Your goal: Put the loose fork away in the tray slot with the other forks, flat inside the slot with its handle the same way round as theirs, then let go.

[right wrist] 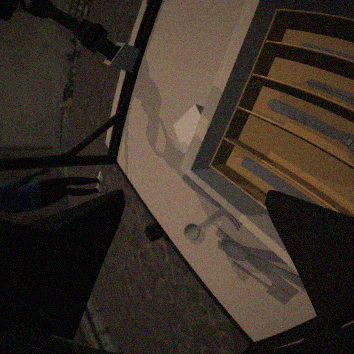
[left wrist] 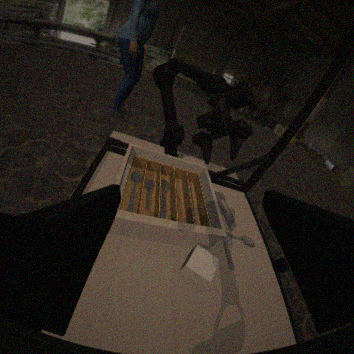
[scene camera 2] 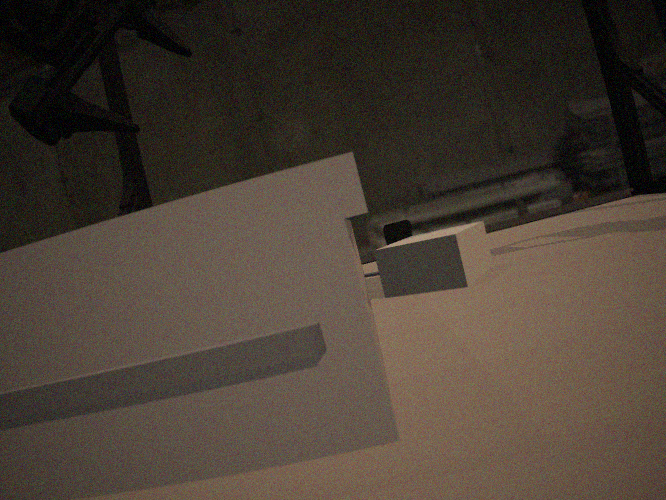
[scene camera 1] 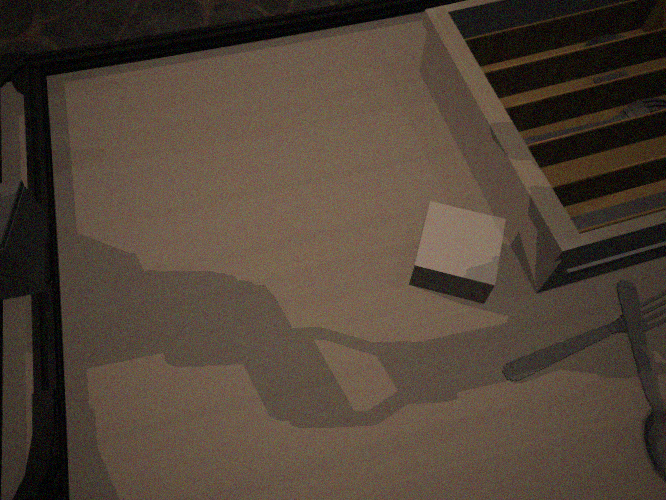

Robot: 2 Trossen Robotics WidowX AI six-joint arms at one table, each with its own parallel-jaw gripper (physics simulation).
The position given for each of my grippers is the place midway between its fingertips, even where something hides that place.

Observation:
My left gripper (left wrist: 193,194) is open and holds nothing. My right gripper (scene camera 2: 165,90) is open, holding nothing. The table carries a white block (scene camera 1: 458,254). I also see a cutlery tray (scene camera 1: 542,75).
The white block also shows in the right wrist view (right wrist: 184,127) and in the left wrist view (left wrist: 199,265). My right gripper shows as well in the right wrist view (right wrist: 196,197) and in the left wrist view (left wrist: 218,161). The cutlery tray is seen too in the right wrist view (right wrist: 307,159) and in the left wrist view (left wrist: 178,206).

